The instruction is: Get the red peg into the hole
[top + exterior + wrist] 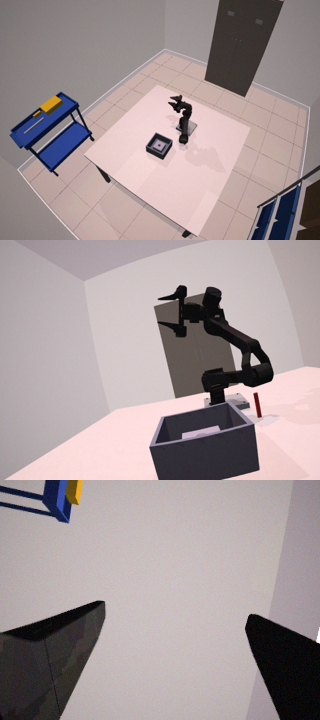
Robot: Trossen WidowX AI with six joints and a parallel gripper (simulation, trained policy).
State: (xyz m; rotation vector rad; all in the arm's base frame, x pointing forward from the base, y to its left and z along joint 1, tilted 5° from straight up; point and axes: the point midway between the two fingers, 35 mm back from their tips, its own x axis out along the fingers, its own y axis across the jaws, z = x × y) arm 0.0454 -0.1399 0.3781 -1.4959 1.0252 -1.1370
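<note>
My gripper tip is now 38 cm above the red peg, 24 cm to the right of it and 10 cm short of it. Round my gripper tip: dark grey box (40 cm below, 26 cm ahead, 4 cm to the left); pale plate (38 cm below, 26 cm ahead, 4 cm to the left).
</note>
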